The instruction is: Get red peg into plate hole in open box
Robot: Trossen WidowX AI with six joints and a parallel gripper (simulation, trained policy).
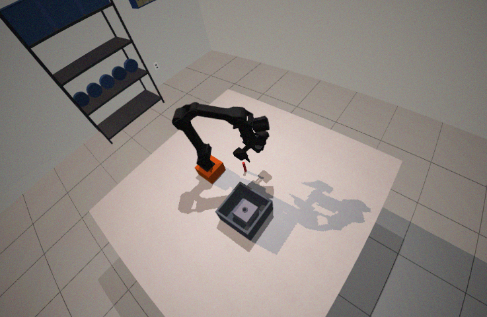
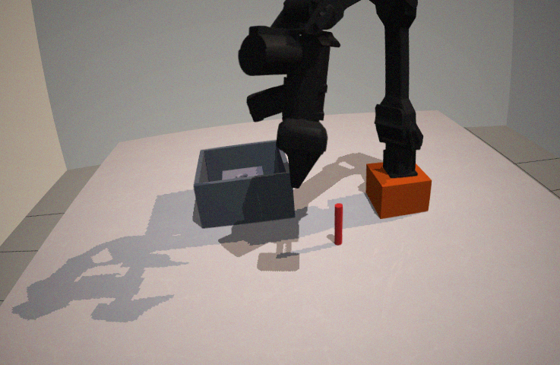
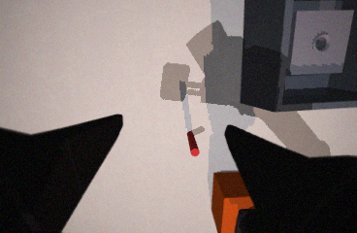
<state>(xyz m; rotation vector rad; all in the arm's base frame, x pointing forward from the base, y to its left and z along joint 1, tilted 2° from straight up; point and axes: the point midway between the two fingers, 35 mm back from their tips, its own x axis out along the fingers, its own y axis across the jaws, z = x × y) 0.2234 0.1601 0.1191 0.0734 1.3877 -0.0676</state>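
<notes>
Now: the red peg 7 cm behind my gripper tip, 3 cm to the right of it and 12 cm below it. Also, from my gripper tip: grey plate 10 cm ahead, 22 cm to the right, 11 cm below; dark grey box 10 cm ahead, 22 cm to the right, 13 cm below.
</notes>
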